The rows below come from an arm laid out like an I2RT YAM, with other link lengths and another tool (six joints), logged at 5 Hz.
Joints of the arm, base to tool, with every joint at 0 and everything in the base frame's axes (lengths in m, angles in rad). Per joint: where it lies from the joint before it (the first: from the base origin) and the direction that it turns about. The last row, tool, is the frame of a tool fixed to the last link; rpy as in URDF.
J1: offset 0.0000 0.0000 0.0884 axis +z
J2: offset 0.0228 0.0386 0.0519 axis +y
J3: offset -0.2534 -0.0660 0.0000 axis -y
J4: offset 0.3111 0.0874 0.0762 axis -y
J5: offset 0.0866 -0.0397 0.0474 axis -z
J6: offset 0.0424 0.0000 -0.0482 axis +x
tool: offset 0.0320 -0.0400 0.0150 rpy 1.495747 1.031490 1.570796
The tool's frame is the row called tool.
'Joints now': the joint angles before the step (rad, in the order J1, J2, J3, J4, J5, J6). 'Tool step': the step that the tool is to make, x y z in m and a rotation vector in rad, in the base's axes. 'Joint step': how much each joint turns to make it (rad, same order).
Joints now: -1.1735 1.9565 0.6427 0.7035 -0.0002 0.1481
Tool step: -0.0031 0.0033 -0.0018 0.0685 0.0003 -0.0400
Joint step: 0.0000 -0.0264 0.0074 -0.0974 0.0163 0.0449
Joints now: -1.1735 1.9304 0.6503 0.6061 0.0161 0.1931
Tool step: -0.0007 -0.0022 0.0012 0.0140 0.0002 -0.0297
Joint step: 0.0003 -0.0023 0.0155 -0.0314 0.0200 0.0230
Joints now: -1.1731 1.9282 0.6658 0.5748 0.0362 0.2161
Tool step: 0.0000 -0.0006 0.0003 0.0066 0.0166 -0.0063
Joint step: 0.0019 0.0000 0.0077 -0.0200 0.0145 -0.0045
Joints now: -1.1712 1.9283 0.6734 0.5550 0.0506 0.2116
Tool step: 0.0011 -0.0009 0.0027 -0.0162 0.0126 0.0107
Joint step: 0.0022 -0.0029 -0.0012 0.0093 0.0049 -0.0192
